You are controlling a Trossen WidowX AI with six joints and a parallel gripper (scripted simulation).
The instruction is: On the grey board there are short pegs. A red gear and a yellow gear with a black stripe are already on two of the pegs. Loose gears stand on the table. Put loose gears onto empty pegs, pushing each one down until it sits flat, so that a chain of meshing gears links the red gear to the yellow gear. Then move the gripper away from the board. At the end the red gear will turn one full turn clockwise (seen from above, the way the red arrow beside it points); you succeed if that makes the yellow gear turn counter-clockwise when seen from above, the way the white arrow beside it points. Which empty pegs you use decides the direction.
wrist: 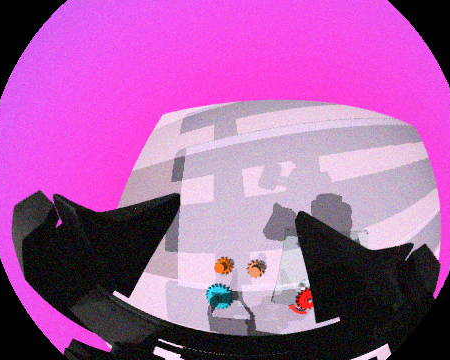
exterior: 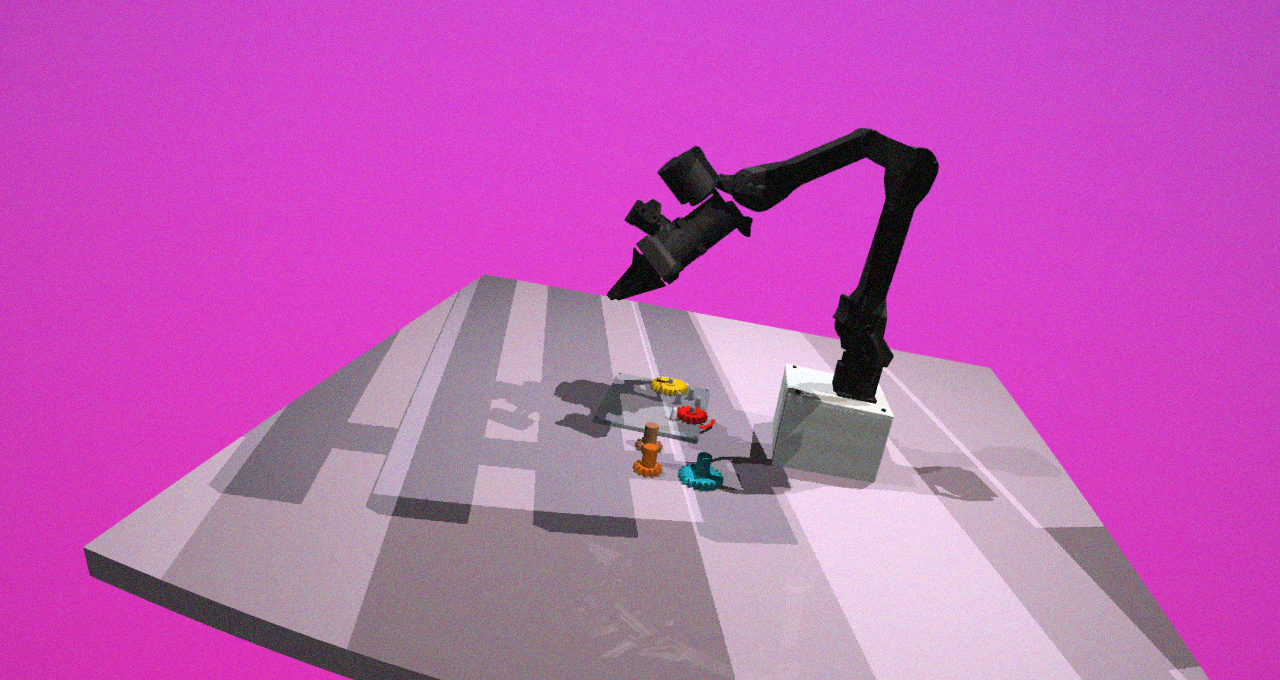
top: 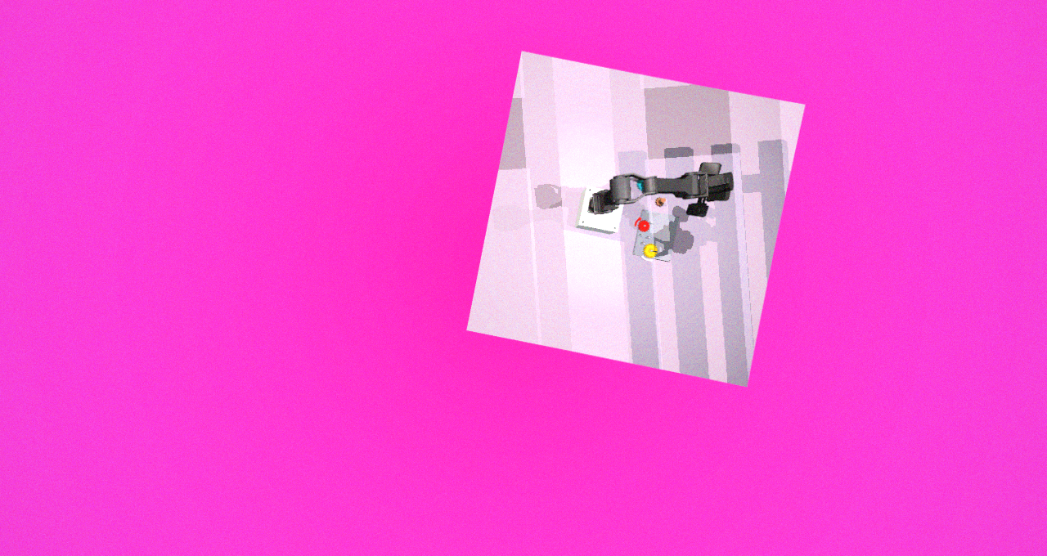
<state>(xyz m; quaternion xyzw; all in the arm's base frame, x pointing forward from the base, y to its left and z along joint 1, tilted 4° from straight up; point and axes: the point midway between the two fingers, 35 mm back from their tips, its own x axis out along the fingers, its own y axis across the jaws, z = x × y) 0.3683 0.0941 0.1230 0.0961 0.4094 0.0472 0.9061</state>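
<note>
Right now my gripper tip is 90 mm past the orange gear, 60 mm to the right of it and 210 mm above it. The rest, counted from my gripper tip: teal gear (170 mm behind, 60 mm to the left, 210 mm below); then brown gear (80 mm behind, 10 mm to the right, 210 mm below); then red gear (140 mm behind, 130 mm to the right, 210 mm below).
</note>
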